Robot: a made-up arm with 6 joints. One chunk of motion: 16 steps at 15 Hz.
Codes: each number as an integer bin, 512 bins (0 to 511) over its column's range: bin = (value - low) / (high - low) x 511, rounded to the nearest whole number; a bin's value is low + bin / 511 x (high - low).
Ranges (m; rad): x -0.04..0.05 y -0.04..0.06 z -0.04..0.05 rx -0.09..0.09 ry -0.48..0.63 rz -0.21..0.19
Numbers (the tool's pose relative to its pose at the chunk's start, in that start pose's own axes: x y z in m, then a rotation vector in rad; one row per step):
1: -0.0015 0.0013 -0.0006 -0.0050 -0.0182 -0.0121
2: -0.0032 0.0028 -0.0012 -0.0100 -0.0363 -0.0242
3: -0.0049 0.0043 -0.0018 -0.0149 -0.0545 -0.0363
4: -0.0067 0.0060 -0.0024 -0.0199 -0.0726 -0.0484
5: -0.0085 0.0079 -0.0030 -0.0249 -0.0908 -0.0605
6: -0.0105 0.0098 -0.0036 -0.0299 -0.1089 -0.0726
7: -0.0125 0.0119 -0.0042 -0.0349 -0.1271 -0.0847
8: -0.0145 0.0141 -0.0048 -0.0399 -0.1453 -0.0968
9: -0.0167 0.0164 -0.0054 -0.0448 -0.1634 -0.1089
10: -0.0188 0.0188 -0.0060 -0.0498 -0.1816 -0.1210
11: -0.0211 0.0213 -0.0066 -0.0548 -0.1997 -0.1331
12: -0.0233 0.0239 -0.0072 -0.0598 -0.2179 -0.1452
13: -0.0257 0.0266 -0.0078 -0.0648 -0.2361 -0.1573
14: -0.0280 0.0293 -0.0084 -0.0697 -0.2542 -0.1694
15: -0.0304 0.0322 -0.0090 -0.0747 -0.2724 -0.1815
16: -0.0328 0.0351 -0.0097 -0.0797 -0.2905 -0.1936
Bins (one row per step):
1: 219 211 224 241 213 253
2: 209 219 220 227 204 237
3: 199 226 217 213 196 222
4: 189 235 213 199 188 206
5: 179 245 210 185 179 191
6: 167 254 207 171 171 176
7: 156 265 203 156 162 160
8: 145 276 200 142 154 145
9: 132 288 196 128 146 129
10: 120 300 193 114 137 114
11: 107 313 190 100 129 98
12: 95 327 186 86 121 83
13: 81 340 183 72 112 67
14: 68 354 179 58 104 52
15: 55 369 176 43 96 36
16: 41 384 172 29 87 21

